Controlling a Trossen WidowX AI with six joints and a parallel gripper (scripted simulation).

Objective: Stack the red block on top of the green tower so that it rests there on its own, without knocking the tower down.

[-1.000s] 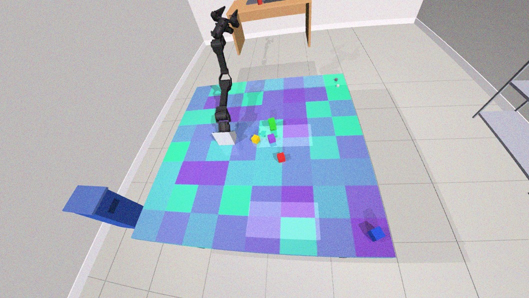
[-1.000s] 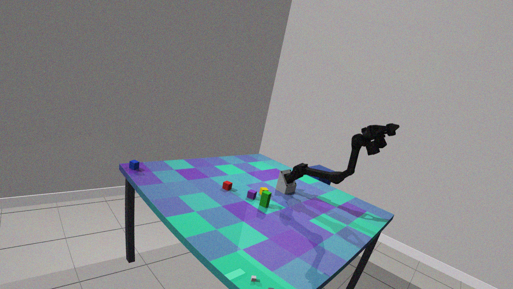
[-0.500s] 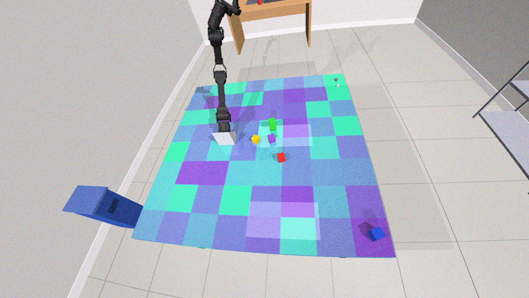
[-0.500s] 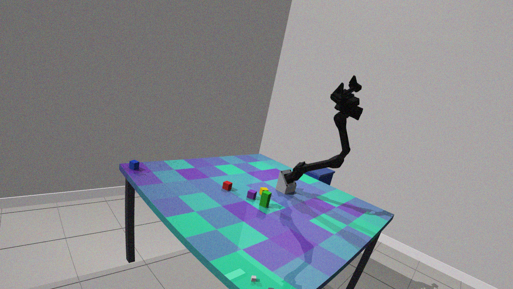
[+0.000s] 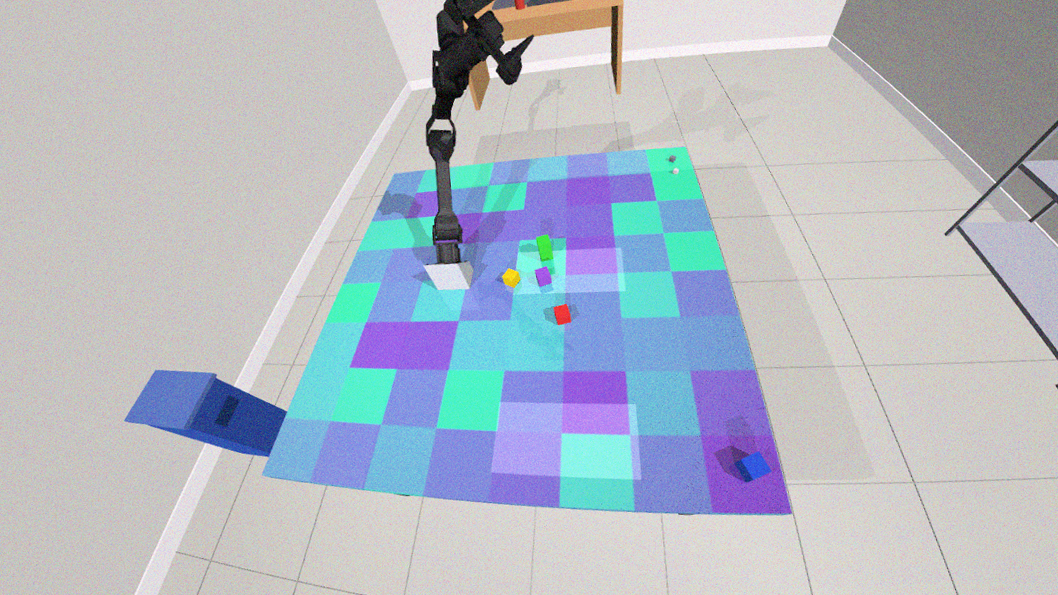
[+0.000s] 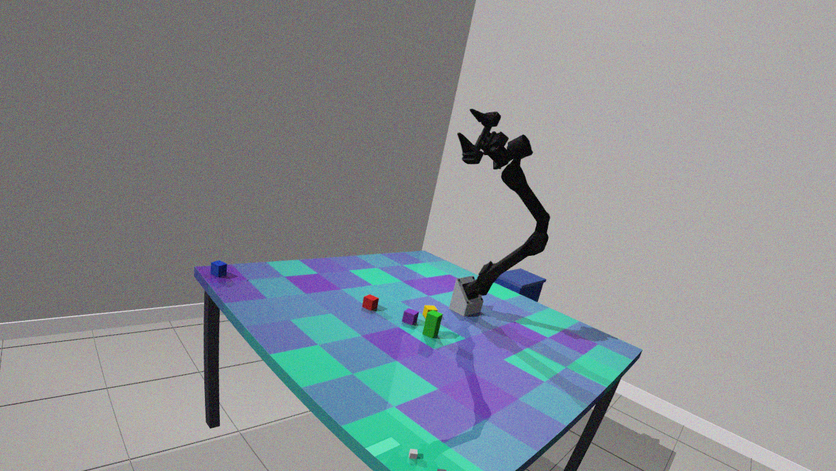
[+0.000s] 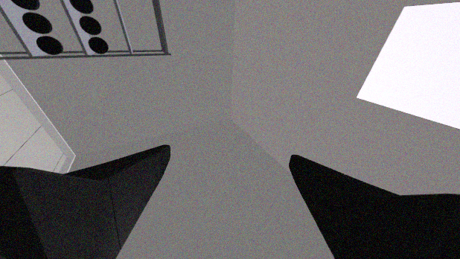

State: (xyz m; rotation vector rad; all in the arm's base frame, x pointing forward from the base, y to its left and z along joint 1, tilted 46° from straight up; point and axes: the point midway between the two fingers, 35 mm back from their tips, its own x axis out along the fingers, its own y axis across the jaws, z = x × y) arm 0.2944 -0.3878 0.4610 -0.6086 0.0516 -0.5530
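My gripper tip is now 20 mm short of the red block, 210 mm to the left of it and 670 mm above it. Round my gripper tip: purple block: 40 mm behind, 70 mm to the right, 670 mm below; then blue block: 440 mm ahead, 620 mm to the right, 670 mm below; then yellow block: 140 mm behind, 70 mm to the right, 680 mm below.
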